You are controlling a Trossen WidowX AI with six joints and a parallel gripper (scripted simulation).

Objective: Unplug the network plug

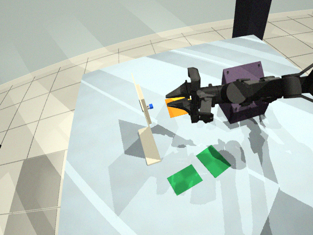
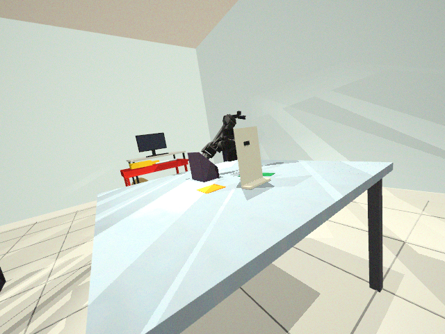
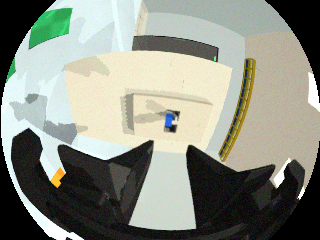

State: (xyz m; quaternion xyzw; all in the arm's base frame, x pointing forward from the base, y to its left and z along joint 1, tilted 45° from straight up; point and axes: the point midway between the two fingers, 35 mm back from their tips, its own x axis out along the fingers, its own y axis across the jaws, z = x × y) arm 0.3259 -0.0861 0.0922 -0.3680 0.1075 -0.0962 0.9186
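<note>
Right now the blue network plug is 6 cm ahead of my gripper tip. The rest, counted from my gripper tip: beige panel 8 cm below, 8 cm ahead, 1 cm to the right; then orange square patch 21 cm below, 15 cm to the right, 9 cm behind.
</note>
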